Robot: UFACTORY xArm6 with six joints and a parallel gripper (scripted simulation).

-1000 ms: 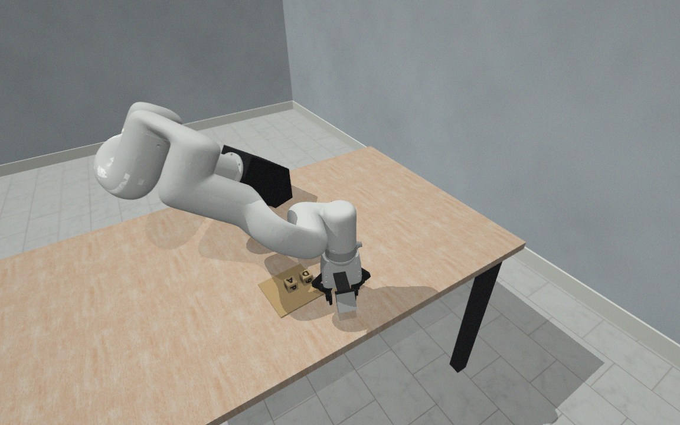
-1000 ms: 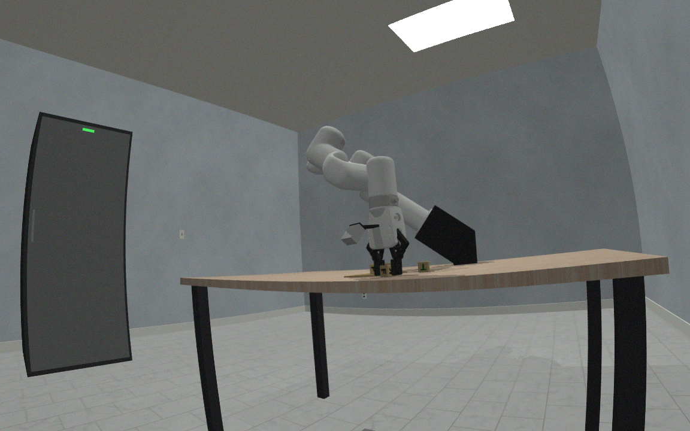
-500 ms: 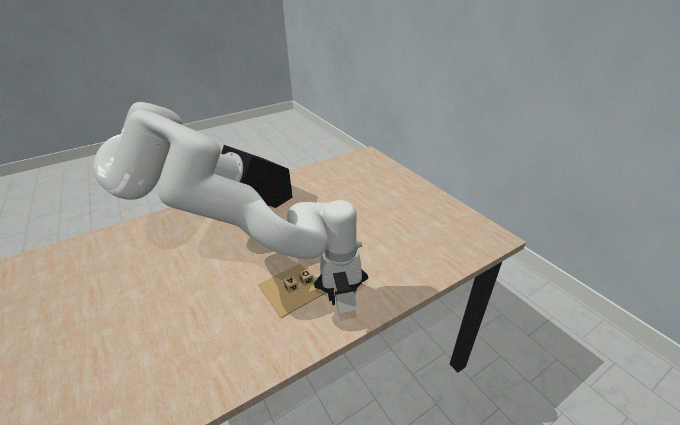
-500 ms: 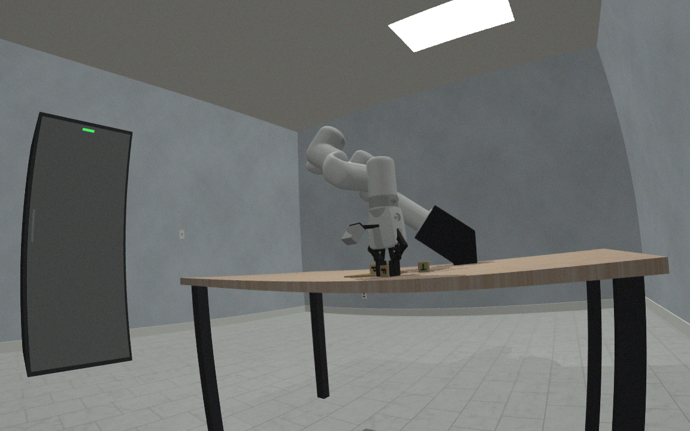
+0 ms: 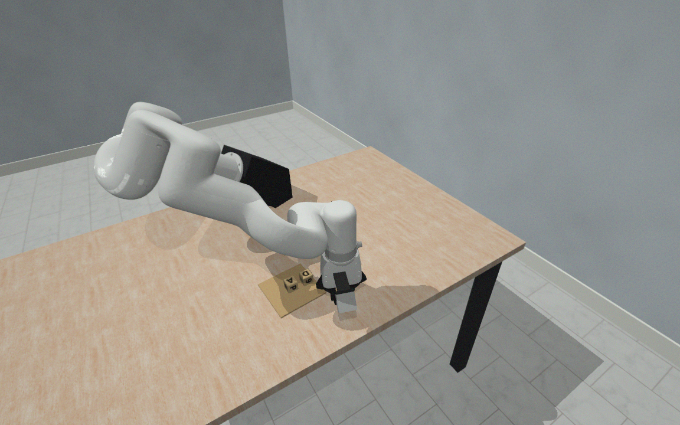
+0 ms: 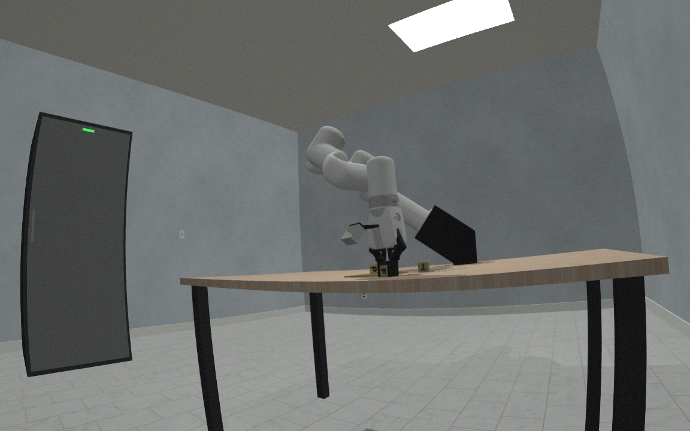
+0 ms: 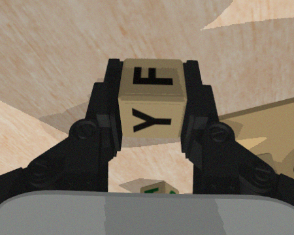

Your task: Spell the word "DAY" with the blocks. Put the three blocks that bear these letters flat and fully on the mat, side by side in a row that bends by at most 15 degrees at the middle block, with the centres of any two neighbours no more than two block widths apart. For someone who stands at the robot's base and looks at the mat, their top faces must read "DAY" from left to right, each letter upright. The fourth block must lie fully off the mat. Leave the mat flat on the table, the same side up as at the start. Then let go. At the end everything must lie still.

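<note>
My hand is 120 mm past the mat, 90 mm to the left of it and 20 mm above it. Also, from my hand: D block: 110 mm behind, 40 mm to the right.
</note>
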